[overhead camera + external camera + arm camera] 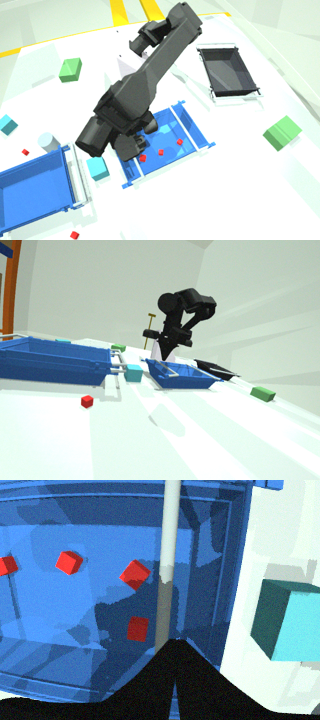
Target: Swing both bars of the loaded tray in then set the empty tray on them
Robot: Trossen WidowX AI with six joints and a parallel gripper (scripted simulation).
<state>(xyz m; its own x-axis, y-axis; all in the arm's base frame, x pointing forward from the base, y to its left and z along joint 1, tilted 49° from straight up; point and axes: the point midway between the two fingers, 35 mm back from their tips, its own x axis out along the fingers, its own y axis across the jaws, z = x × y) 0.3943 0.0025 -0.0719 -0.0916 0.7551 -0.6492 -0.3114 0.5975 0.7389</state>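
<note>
Right now my gripper tip is 32 cm past the black tray, 42 cm to the right of it and 4 cm above it. The rest, counted from my gripper tip: cylinder 7 cm behind, 28 cm to the right, 5 cm below.
</note>
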